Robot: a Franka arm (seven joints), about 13 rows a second.
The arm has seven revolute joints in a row. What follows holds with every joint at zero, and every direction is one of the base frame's. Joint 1 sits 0.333 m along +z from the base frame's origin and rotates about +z. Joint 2 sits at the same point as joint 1 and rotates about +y. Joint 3 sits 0.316 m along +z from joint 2 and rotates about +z. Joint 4 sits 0.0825 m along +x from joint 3 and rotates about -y. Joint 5 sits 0.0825 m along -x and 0.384 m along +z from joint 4 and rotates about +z. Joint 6 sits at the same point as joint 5 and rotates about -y. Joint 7 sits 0.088 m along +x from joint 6 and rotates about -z. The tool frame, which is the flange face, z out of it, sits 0.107 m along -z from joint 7; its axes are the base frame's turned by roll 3.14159, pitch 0 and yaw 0 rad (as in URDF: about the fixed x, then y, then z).
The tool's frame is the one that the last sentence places.
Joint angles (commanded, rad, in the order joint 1, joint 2, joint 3, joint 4, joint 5, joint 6, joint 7), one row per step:
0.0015 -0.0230 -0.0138 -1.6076 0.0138 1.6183 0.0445
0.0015 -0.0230 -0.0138 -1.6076 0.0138 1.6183 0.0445
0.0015 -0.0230 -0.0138 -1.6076 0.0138 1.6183 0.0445
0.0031 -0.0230 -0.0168 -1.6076 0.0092 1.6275 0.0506
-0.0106 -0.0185 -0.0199 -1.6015 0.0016 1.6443 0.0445
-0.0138 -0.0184 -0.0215 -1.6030 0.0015 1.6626 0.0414
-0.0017 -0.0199 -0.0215 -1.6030 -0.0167 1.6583 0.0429
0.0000 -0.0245 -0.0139 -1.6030 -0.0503 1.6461 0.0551
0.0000 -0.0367 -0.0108 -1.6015 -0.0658 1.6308 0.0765
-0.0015 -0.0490 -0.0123 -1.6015 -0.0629 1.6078 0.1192
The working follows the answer.
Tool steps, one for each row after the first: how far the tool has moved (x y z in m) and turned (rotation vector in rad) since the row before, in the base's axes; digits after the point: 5 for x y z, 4 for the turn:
0.00000 0.00000 0.00000 0.0000 0.0000 0.0000
0.00000 0.00000 0.00000 0.0000 0.0000 0.0000
0.00094 -0.00129 0.00084 -0.0044 -0.0091 -0.0075
0.00297 -0.01015 0.00199 -0.0083 -0.0183 -0.0107
0.00175 -0.00275 0.00097 -0.0008 -0.0167 -0.0017
-0.00072 0.00496 0.00044 -0.0180 0.0033 0.0108
-0.00252 0.00186 0.00151 -0.0327 0.0078 -0.0029
-0.00515 0.00011 0.00609 -0.0140 0.0005 -0.0191
-0.00613 -0.00147 0.00453 0.0058 0.0079 -0.0470

Tool pose at each row, in the base's axes (x y z in m, rotation vector in rad; rounded; the steps above come from the unrounded poses):
0.55184 -0.00546 0.62404 -3.1252 0.0894 -0.0523
0.55184 -0.00546 0.62404 -3.1252 0.0894 -0.0523
0.55184 -0.00546 0.62404 -3.1252 0.0894 -0.0523
0.55278 -0.00675 0.62488 -3.1289 0.1011 -0.0669
0.55575 -0.01690 0.62687 -3.1355 0.1178 -0.0962
0.55750 -0.01965 0.62784 -3.1348 0.1204 -0.1224
0.55678 -0.01470 0.62827 3.1222 -0.1019 0.1177
0.55426 -0.01284 0.62978 3.0895 -0.1034 0.1061
0.54911 -0.01272 0.63587 3.0738 -0.1315 0.1048
0.54298 -0.01419 0.64040 3.0742 -0.2038 0.0901

